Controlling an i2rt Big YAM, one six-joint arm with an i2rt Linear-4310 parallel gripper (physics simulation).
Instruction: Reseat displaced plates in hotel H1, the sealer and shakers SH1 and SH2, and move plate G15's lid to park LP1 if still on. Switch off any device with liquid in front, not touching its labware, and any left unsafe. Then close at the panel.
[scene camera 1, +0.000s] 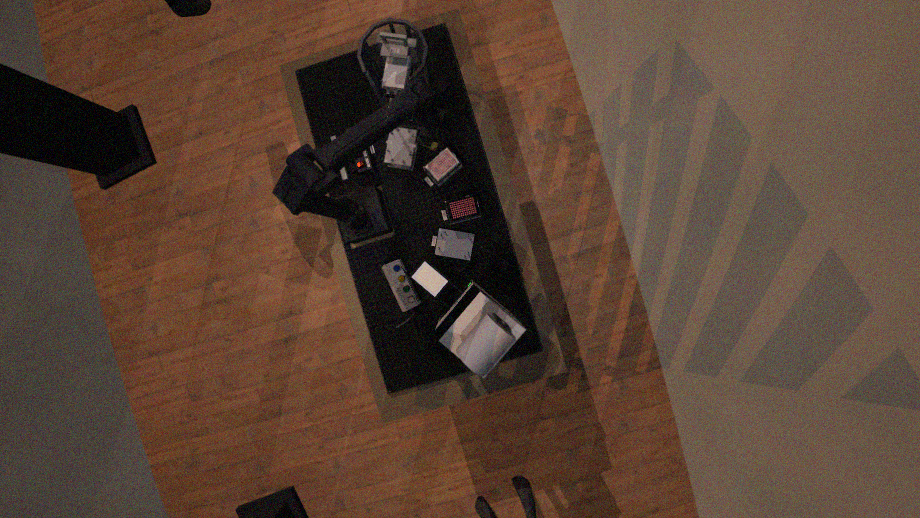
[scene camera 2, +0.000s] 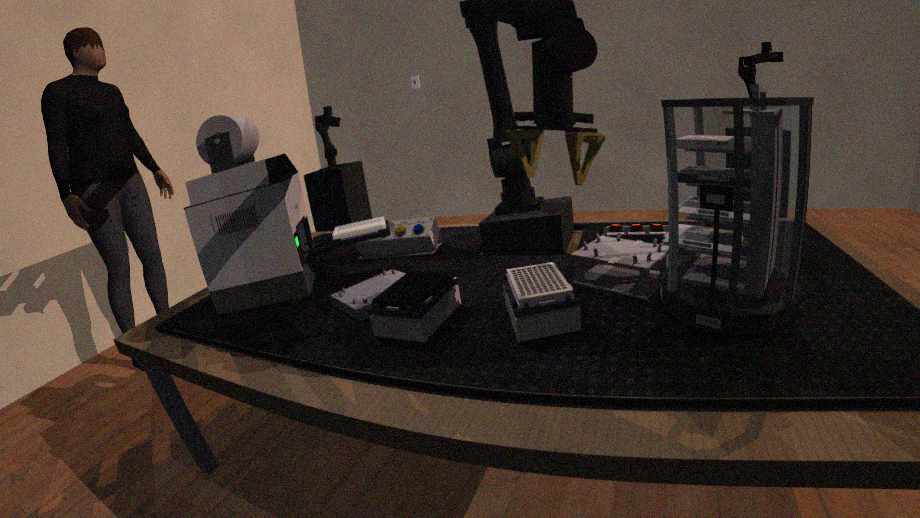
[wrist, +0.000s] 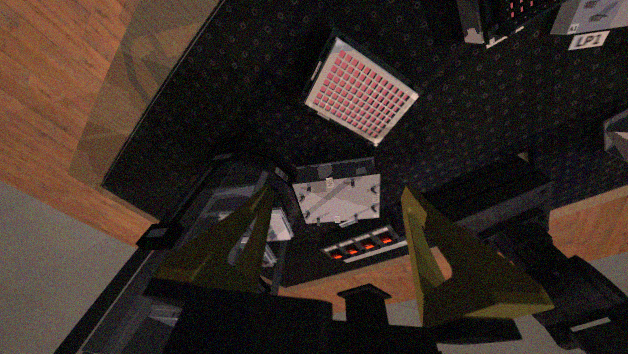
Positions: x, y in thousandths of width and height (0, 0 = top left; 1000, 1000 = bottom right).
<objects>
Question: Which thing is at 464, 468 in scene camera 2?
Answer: A button box.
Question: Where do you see a flat pad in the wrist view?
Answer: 899, 69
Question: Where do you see a plate hotel H1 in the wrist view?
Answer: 362, 507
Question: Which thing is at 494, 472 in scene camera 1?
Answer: A flat pad.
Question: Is my gripper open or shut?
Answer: Open.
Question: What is my gripper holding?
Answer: Nothing.
</objects>
